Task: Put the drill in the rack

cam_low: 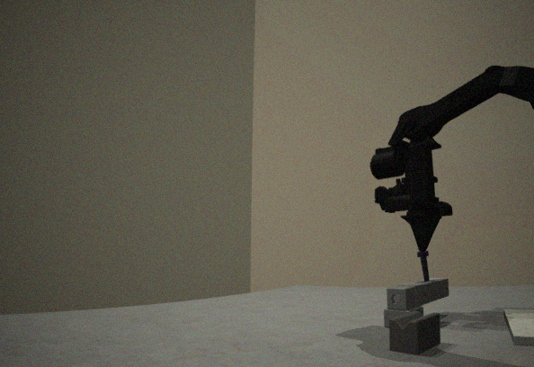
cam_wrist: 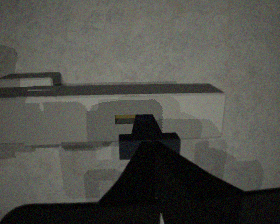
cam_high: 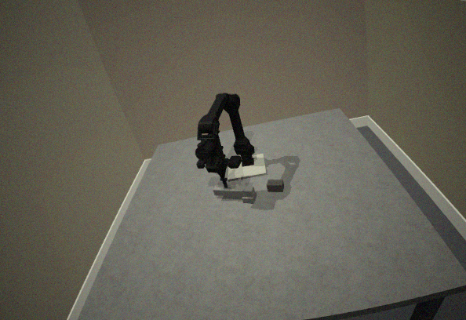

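Right now my gripper tip is 3 cm above the small dark key. From my gripper tip the other things lie so: grey fixture (8 cm below, 3 cm to the left); then dark rack (21 cm to the left, 11 cm below, 2 cm behind); then drill (8 cm below, 5 cm to the left, 1 cm ahead).
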